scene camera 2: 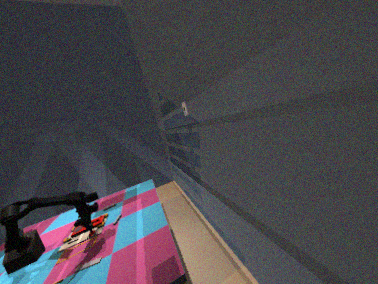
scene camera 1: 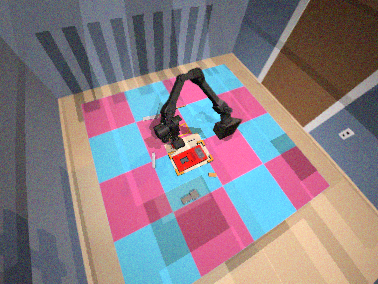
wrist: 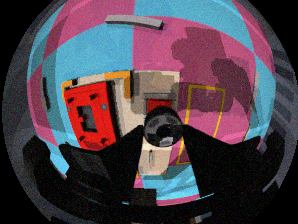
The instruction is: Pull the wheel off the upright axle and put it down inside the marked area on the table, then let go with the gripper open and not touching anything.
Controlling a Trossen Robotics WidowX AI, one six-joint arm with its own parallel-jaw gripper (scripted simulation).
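The gripper [wrist: 163,128] can be seen here, and a red board [wrist: 90,108] is visible with it.
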